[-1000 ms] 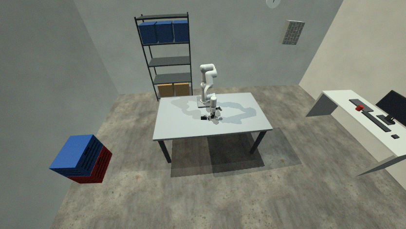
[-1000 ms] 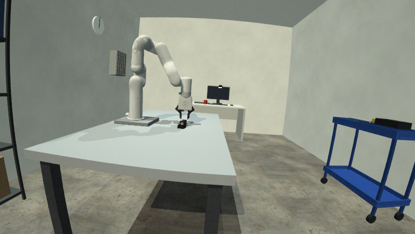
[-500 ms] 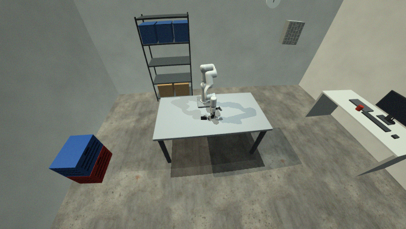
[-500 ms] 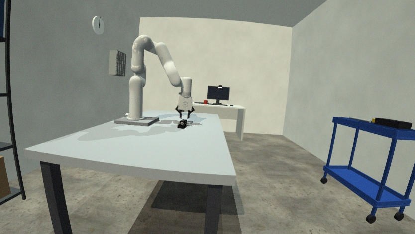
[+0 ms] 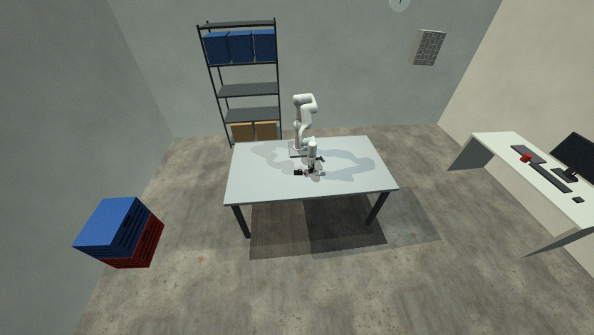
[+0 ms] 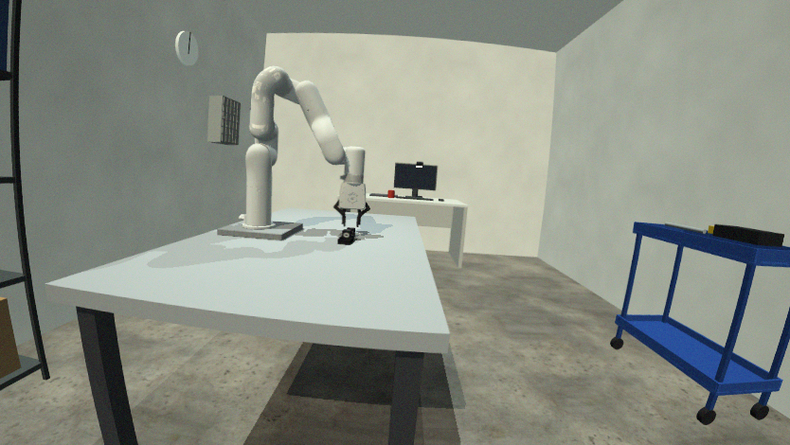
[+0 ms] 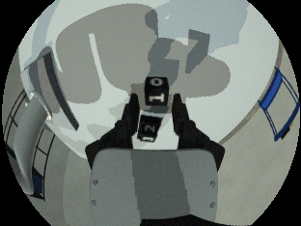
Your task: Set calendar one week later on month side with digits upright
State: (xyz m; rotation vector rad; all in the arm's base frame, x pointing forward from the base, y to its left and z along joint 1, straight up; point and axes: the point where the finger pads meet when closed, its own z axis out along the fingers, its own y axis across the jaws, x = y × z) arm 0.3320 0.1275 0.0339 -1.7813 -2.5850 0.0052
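My gripper is now 40 mm above the cube.
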